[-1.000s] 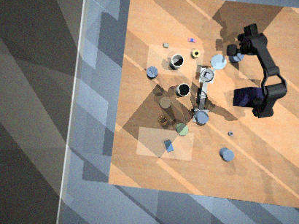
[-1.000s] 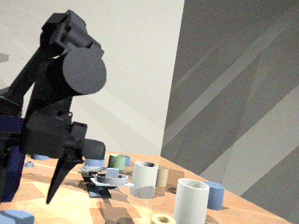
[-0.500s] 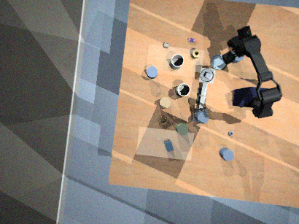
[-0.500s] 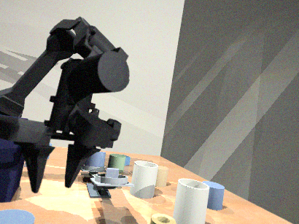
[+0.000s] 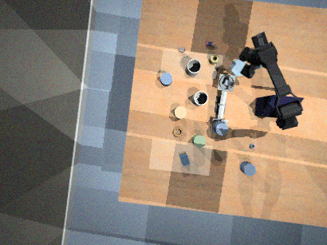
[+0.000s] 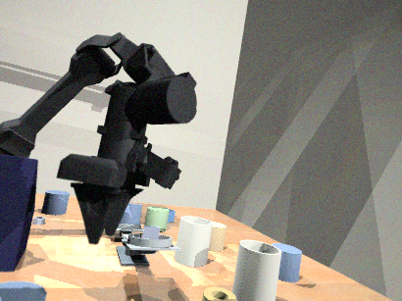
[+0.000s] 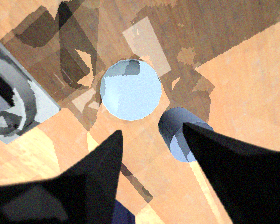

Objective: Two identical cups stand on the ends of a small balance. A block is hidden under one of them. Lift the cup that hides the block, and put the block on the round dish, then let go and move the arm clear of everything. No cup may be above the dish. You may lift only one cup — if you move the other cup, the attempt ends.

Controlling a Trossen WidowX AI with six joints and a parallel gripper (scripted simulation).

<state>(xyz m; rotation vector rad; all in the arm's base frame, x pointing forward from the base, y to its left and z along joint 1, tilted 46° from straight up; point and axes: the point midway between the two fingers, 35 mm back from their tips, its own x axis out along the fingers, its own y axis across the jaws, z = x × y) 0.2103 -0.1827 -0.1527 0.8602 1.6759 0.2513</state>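
Right now my gripper tip is 120 mm to the right of the grey block, 100 mm short of it and 30 mm above it. From my gripper tip the other things lie so: blue block: 600 mm to the left, 270 mm ahead, 90 mm below; pale blue round dish: 110 mm below, 10 mm ahead.
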